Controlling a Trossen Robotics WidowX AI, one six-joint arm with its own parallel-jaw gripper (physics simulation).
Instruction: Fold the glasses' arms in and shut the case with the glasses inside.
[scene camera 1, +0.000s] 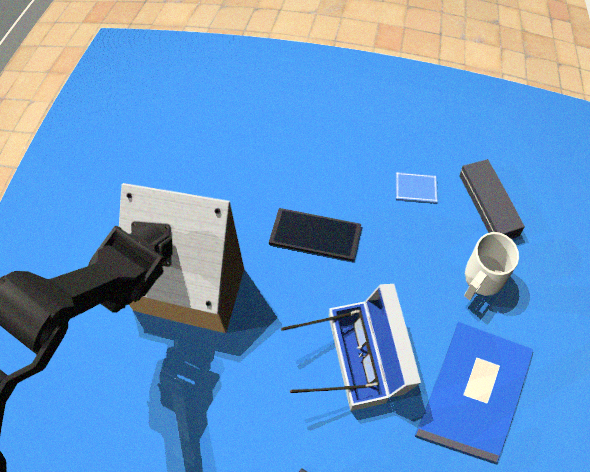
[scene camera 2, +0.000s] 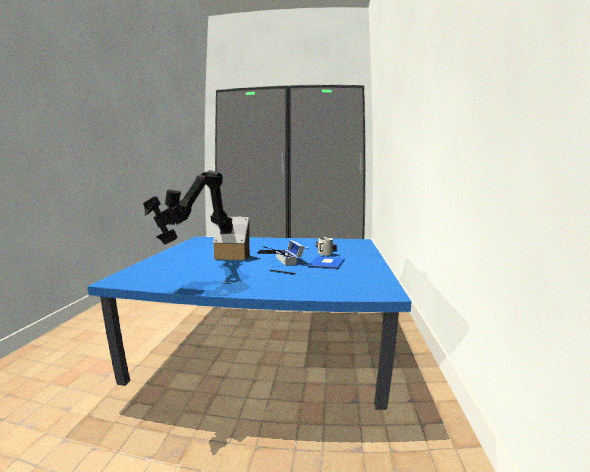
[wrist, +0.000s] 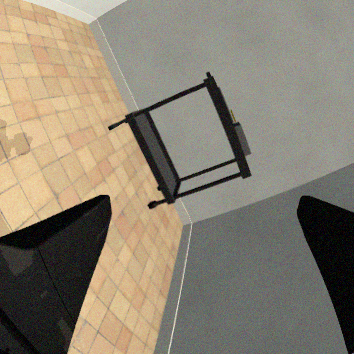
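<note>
The case stands open on the blue table, its white lid raised on the right side in scene view 1. The glasses lie inside; a lens shows in the tray. Both glasses' arms are unfolded: one arm and the other arm stick out over the case's left wall, roughly side by side. My gripper is open and empty, high up and left of the table in scene view 2, far from the case. The case and glasses do not show in the wrist view.
The arm's base block stands left of the case. A black tablet, card, dark box, mug and blue notebook lie or stand around it. A pen lies nearby.
</note>
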